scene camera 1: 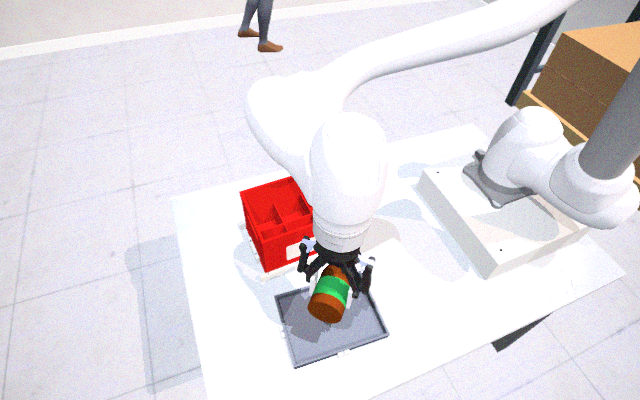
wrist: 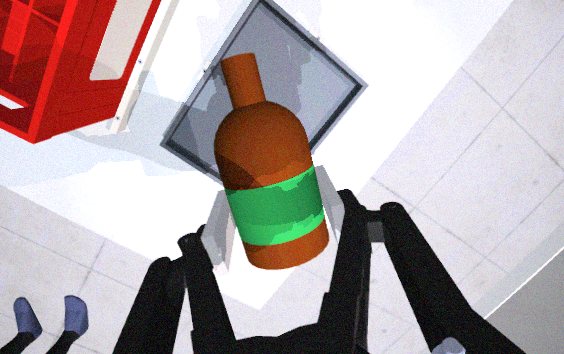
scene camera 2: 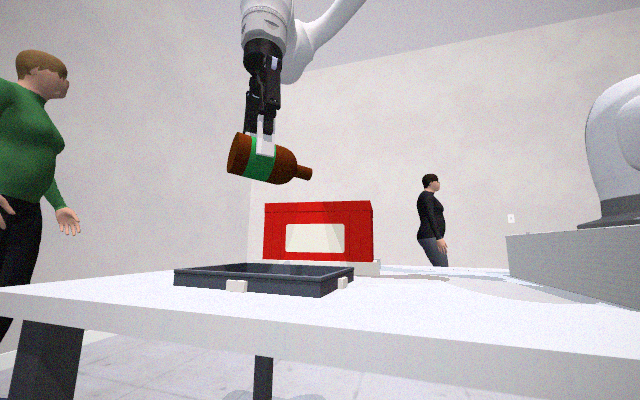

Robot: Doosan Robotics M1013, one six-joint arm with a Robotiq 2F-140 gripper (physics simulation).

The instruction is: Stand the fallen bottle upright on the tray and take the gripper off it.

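Frame: origin at the arm's base, x left, y back, z up, level; metres.
Seen in the pictures: gripper, fingertip midpoint: (scene camera 1: 331,295) (wrist: 274,193) (scene camera 2: 257,161); arm's base at its link origin: (scene camera 1: 499,181).
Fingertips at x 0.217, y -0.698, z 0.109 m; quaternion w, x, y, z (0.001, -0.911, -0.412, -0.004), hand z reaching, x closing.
Pixels of each thing's top centre, then the offset from my fingertips to it.
- brown bottle at its top centre: (wrist: 264,179) (scene camera 2: 275,142) (scene camera 1: 337,272) dz +0.046, dx -0.024, dy +0.021 m
- dark grey tray at its top centre: (wrist: 262,115) (scene camera 2: 272,267) (scene camera 1: 330,314) dz -0.190, dx -0.030, dy +0.025 m
- red divided crate at its top centre: (scene camera 1: 298,200) (scene camera 2: 323,207) dz -0.040, dx -0.306, dy +0.034 m
The brown bottle (scene camera 1: 328,307) (scene camera 2: 286,165) (wrist: 262,137) with a green label is in the air, well above the tray. It lies nearly level, its neck tilted slightly down and pointing right in the scene camera 2 view. My gripper (scene camera 1: 331,291) (scene camera 2: 265,145) (wrist: 274,193) is shut on the bottle at the green label, with one pale fingertip on each side. The dark grey tray (scene camera 1: 340,351) (scene camera 2: 250,283) (wrist: 341,111) lies flat on the table below the bottle. The bottle hides part of the tray in the wrist view.
A red divided crate (scene camera 1: 267,246) (scene camera 2: 275,230) (wrist: 80,65) stands behind the tray on a pale base. The arm's base stands on a grey-white block (scene camera 1: 460,230) (scene camera 2: 565,265), to the right of the tray in both scene views. People stand beyond the table.
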